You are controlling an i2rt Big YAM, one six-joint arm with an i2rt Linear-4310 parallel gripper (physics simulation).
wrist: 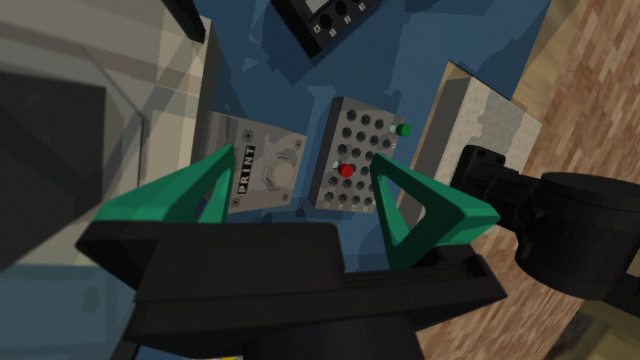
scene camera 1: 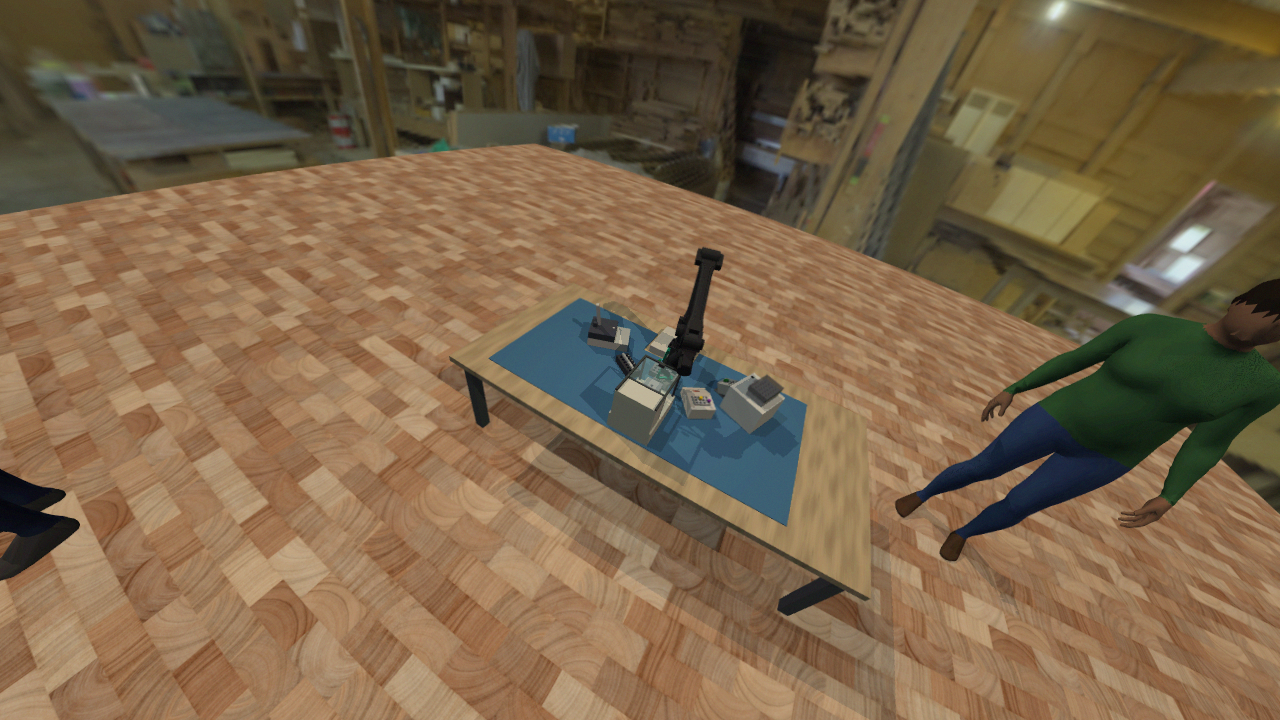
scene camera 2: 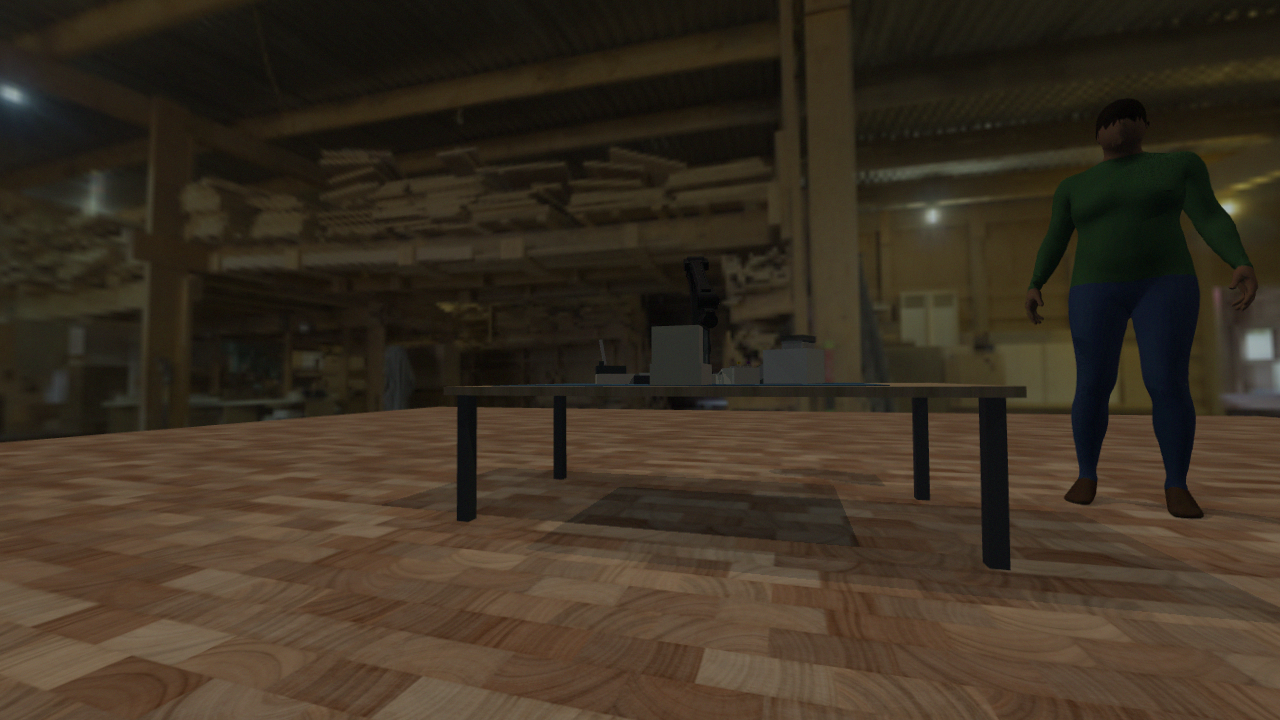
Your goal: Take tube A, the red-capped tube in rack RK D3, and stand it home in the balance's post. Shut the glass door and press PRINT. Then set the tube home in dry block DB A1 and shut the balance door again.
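Frame: origin at the arm's base, x ahead, y left, z up, level; metres.
Seen in the pictures: gripper, fingertip midpoint: [wrist: 307,156]; arm's base, origin of the base link: [wrist: 467,186].
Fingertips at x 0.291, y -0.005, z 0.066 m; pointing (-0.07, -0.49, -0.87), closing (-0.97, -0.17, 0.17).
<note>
Offsets run from my fingertips to a thing's middle. "spot": to the spot under its first point. Level surfaces: height alone.
Tube A's red cap @(dx -0.064, dy +0.015, dz -0.055 m) [wrist: 345,170] stands up from the grey rack @(dx -0.093, dy +0.005, dz -0.090 m) [wrist: 325,145] in the wrist view. My gripper [wrist: 307,156] [scene camera 1: 667,356] is open and empty, above the gap between the rack and the PRINT box. The red cap lies between the fingers in the picture, nearer the right one, and below them. The round PRINT button @(spot: dx +0.007, dy +0.023, dz -0.034 m) [wrist: 281,172] is left of the rack. The pale balance @(dx +0.150, dy +0.022, dz +0.006 m) [wrist: 170,120] [scene camera 1: 636,402] [scene camera 2: 676,355] is at the left; its post and the door's position cannot be made out. Part of the black dry block @(dx -0.025, dy -0.160, dz -0.081 m) [wrist: 297,31] [scene camera 1: 625,362] shows at the top.
A green-capped tube @(dx -0.121, dy -0.042, dz -0.074 m) [wrist: 403,130] stands at the rack's far right edge. The arm's pale base plate [wrist: 500,112] is right of the rack. A white box with coloured tops @(dx -0.004, dy +0.202, dz -0.070 m) [scene camera 1: 698,402], a larger white device @(dx -0.131, dy +0.380, dz -0.010 m) [scene camera 1: 751,404] and a dark-topped device @(spot: dx -0.105, dy -0.323, dz -0.025 m) [scene camera 1: 608,333] stand on the blue mat @(dz -0.105 m) [scene camera 1: 554,358].
</note>
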